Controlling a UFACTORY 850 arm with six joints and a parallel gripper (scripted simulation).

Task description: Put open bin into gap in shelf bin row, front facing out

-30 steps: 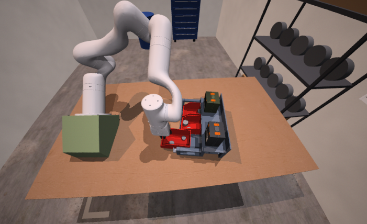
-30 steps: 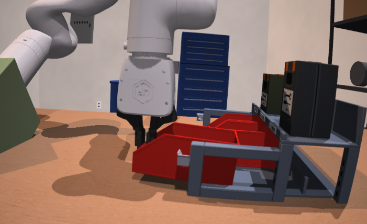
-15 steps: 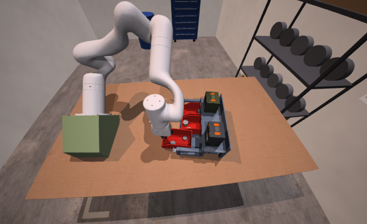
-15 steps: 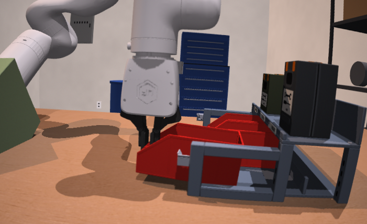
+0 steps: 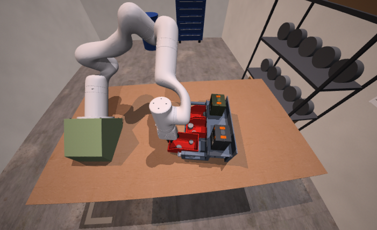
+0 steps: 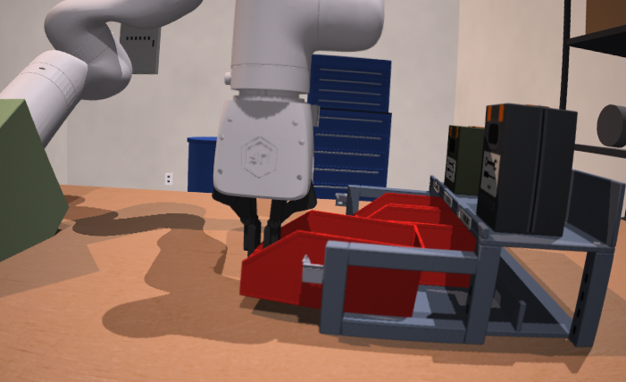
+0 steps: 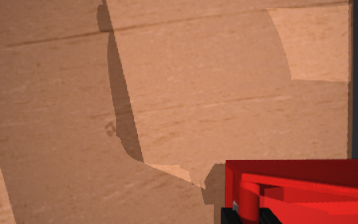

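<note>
The grey disc is 50 mm ahead of my hand, 40 mm to the right of it and 30 mm below it. The rest, counted from my hand: grey shelf: 210 mm ahead, 90 mm to the left, 10 mm above.
</note>
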